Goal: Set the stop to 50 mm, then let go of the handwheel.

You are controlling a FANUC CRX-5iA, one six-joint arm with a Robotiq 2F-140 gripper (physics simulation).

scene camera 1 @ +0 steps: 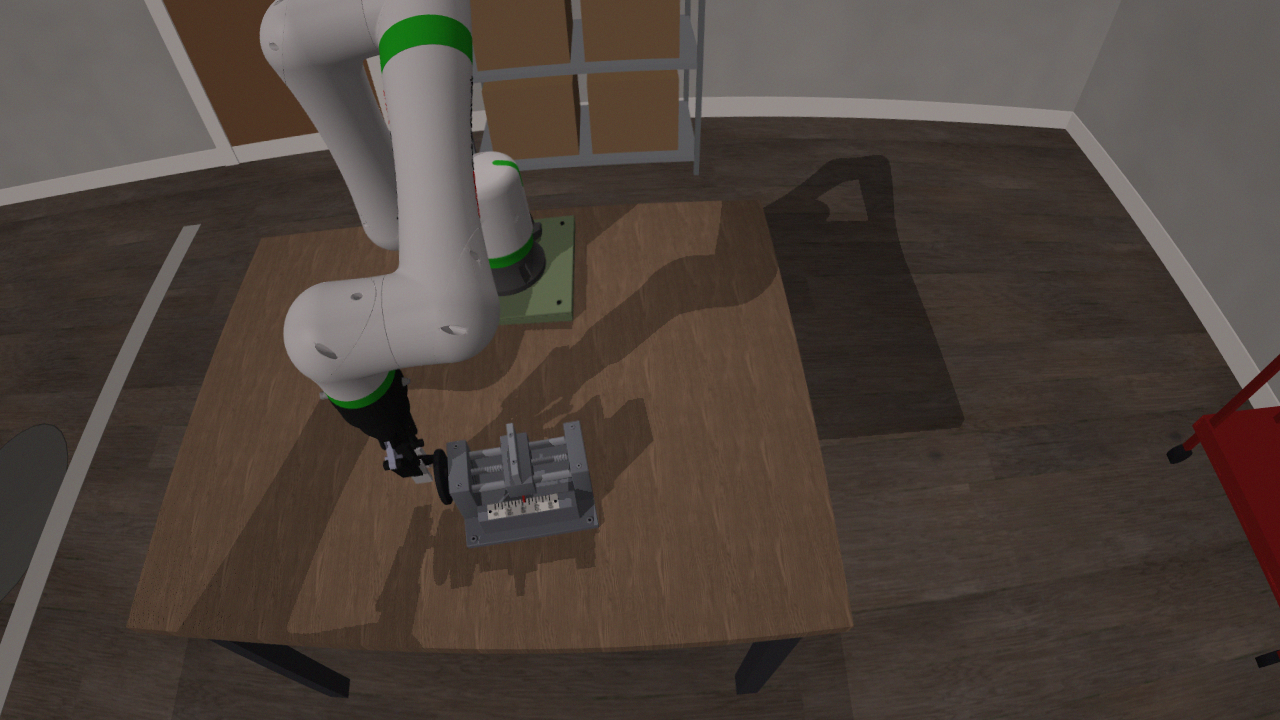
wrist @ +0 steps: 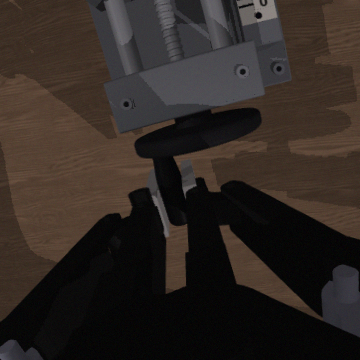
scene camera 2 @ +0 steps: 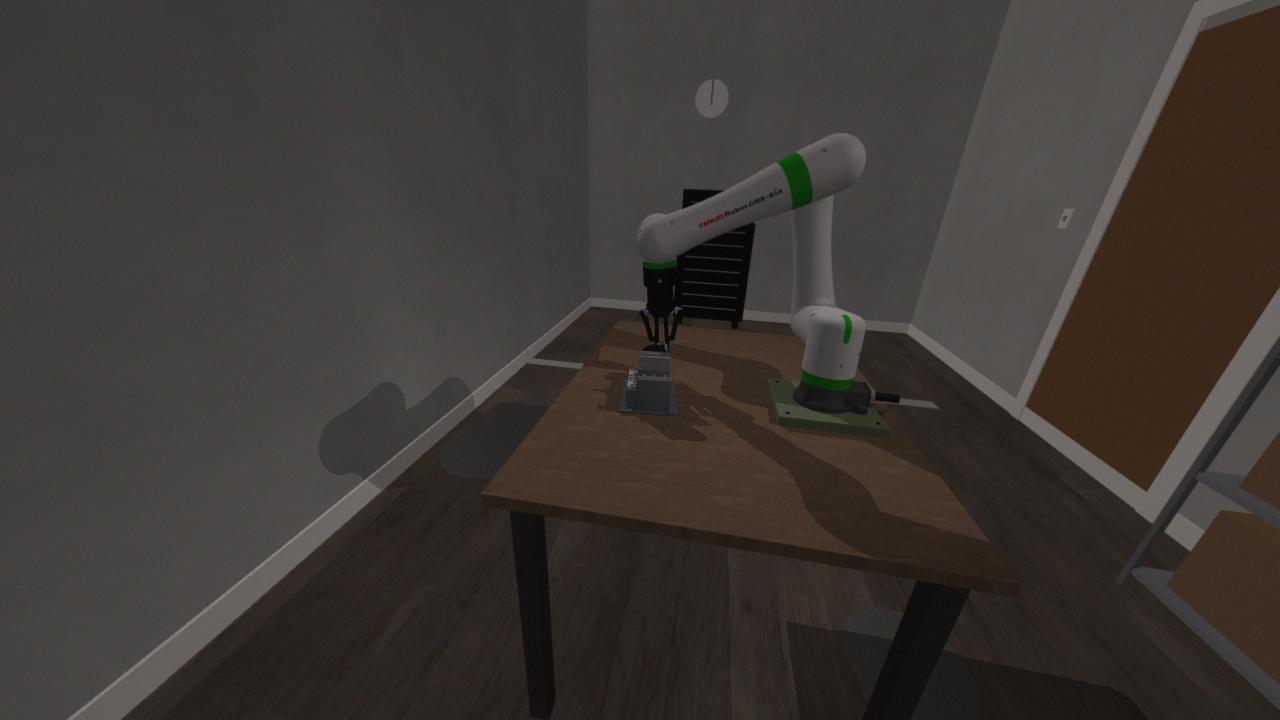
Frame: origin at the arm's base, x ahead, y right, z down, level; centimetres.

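Seen in the pictures: gripper, fingertip midpoint: (scene camera 1: 424, 473) (wrist: 174, 179); arm's base, origin of the base link: (scene camera 1: 508, 267) (scene camera 2: 821, 401).
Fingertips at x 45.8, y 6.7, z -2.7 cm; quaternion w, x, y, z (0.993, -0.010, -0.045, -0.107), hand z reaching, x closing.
Note:
Offsets run from my fingertips to a thing's top centre. "*": to the spot under its first point. Level surfaces: height alone.
The black handwheel @(* dx +3.1, dy -5.0, dz -5.3 cm) (scene camera 1: 442, 476) (wrist: 200, 134) is at the left end of the grey stop device @(* dx +3.5, dy -7.5, dz -5.3 cm) (scene camera 1: 458, 479) (wrist: 185, 87) in scene camera 1. Its crank handle @(dx +0.2, dy -0.8, dz -5.1 cm) (wrist: 170, 187) points back toward my wrist. My gripper (scene camera 1: 420, 465) (wrist: 174, 179) is shut on the handle, with a pale fingertip on either side of it. The stop @(dx -0.5, dy -15.3, dz -7.6 cm) (scene camera 1: 512, 458) stands upright across the guide rods, near the middle of their length. A red pointer @(dx +3.9, dy -16.3, dz -0.9 cm) (scene camera 1: 524, 498) is near the middle of the white scale @(* dx +5.3, dy -16.2, dz -0.9 cm) (scene camera 1: 522, 506); its numbers are too small to read. In scene camera 2, the device @(* dx -2.8, dy -25.0, dz -1.9 cm) (scene camera 2: 654, 392) partly hides the handwheel.
The device stands on the wooden table @(dz +4.8 cm) (scene camera 1: 716, 555) (scene camera 2: 716, 483). The arm's green base plate (scene camera 1: 559, 268) (scene camera 2: 827, 420) is at the table's back edge in scene camera 1. A shelf rack (scene camera 1: 699, 107) with boxes stands behind the table. A red cart (scene camera 1: 1253, 474) stands on the floor at the right.

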